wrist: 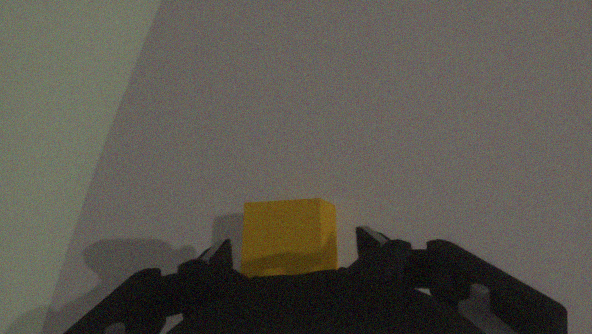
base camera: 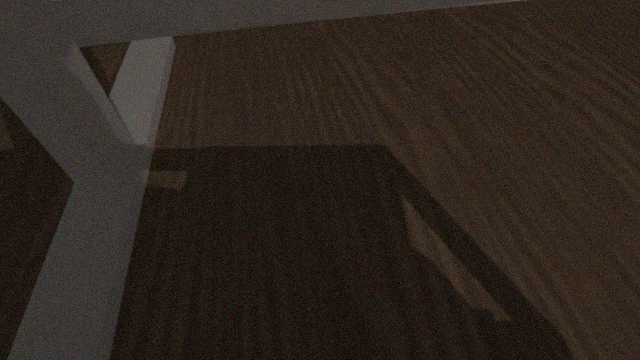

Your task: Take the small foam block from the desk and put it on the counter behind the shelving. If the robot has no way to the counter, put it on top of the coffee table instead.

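Places are measured from the arm's base along level axes (x ahead, y left, z up), in metres.
Pixels of known places: gripper, fingertip midpoint: (wrist: 294,247).
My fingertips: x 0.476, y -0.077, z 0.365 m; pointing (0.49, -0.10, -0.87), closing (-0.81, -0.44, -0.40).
Behind a point stands the place of what it marks.
The small foam block (wrist: 289,237) @[y -0.082, x 0.480, z 0.369 m] is a yellow block on the grey desk top (wrist: 350,110) @[y -0.201, x 0.486, z 0.324 m] in the wrist view, low and near the middle. My gripper (wrist: 294,247) @[y -0.077, x 0.476, z 0.365 m] is open, with one fingertip to the left of the block and the other to its right. A gap shows between the block and each fingertip, slightly wider on the right. The near lower part of the block is hidden by the gripper's dark body. The counter, the shelving and the coffee table cannot be made out in either view.
In the base camera view a grey leg and brace frame (base camera: 82,250) stands at the left, joined to a grey beam (base camera: 240,12) @[y 0.188, x 0.839, z -0.362 m] along the top. A lighter post (base camera: 142,85) stands behind it. The wooden floor (base camera: 310,90) @[y 0.036, x 0.609, z -0.396 m] carries a large dark shadow. A pale green area (wrist: 55,100) @[y -0.112, x 0.904, z 0.395 m] lies left of the desk top.
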